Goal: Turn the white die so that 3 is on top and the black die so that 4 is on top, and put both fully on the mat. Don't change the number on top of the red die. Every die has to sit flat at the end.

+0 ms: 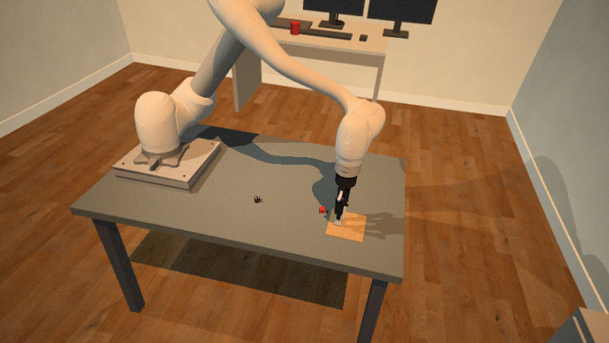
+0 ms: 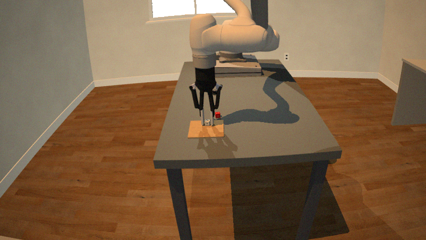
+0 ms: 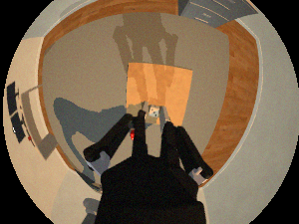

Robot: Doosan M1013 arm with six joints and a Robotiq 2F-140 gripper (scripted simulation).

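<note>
My hand is 30 mm above the white die. Round my hand: orange mat 30 mm ahead, 10 mm to the right, 40 mm below; black die 330 mm behind, 90 mm to the left, 30 mm below; red die 70 mm behind, 50 mm to the left, 30 mm below.
</note>
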